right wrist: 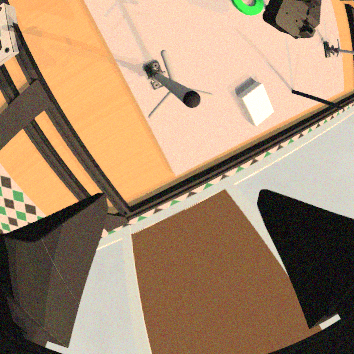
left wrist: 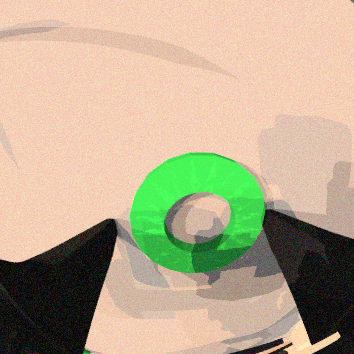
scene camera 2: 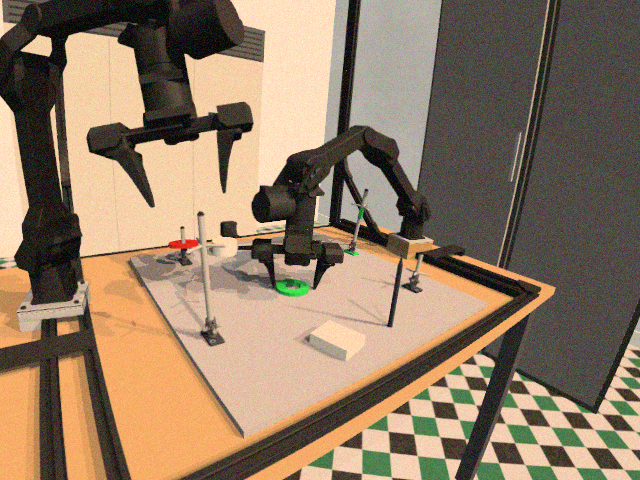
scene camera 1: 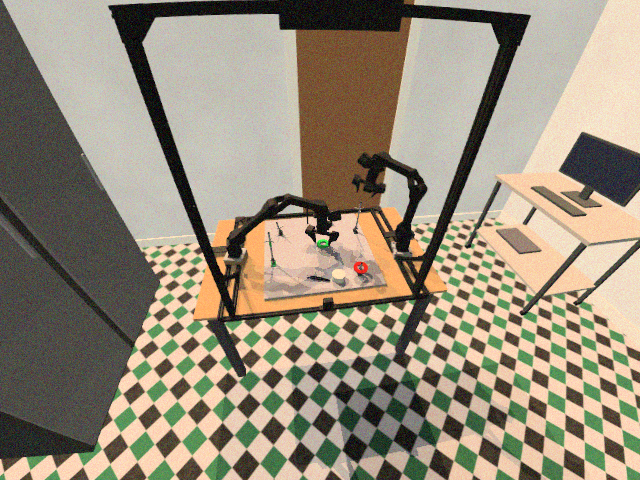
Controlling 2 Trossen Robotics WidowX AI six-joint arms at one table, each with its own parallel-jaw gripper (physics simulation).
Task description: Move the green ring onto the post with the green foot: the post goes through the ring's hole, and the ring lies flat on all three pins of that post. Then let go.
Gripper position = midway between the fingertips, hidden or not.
I see my left gripper (scene camera 2: 294,288), my right gripper (scene camera 2: 188,200), a green ring (left wrist: 190,172), a white block (scene camera 2: 335,339), a tall grey post (scene camera 2: 210,320) and a grey mat (scene camera 2: 266,371).
The white block shows as well in the right wrist view (right wrist: 254,100). My left gripper is seen too in the left wrist view (left wrist: 190,223). My right gripper is seen too in the right wrist view (right wrist: 184,199). The left wrist view misses the white block: it is out of frame.
